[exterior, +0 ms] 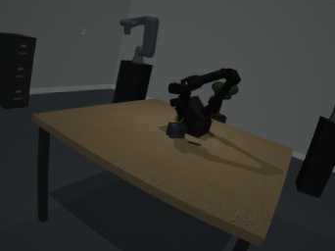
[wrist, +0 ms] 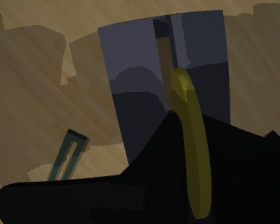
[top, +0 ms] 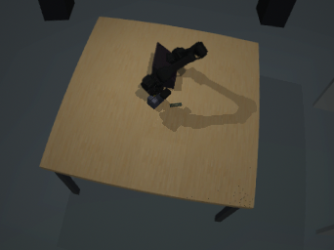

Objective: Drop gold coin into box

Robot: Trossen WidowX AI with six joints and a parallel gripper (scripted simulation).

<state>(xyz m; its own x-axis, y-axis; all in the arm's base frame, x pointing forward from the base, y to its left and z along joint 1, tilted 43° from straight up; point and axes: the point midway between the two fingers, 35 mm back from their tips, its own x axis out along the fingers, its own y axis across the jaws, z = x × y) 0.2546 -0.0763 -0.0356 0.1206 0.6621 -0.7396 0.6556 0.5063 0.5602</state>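
Right now my gripper tip is 2 cm below the gold coin.
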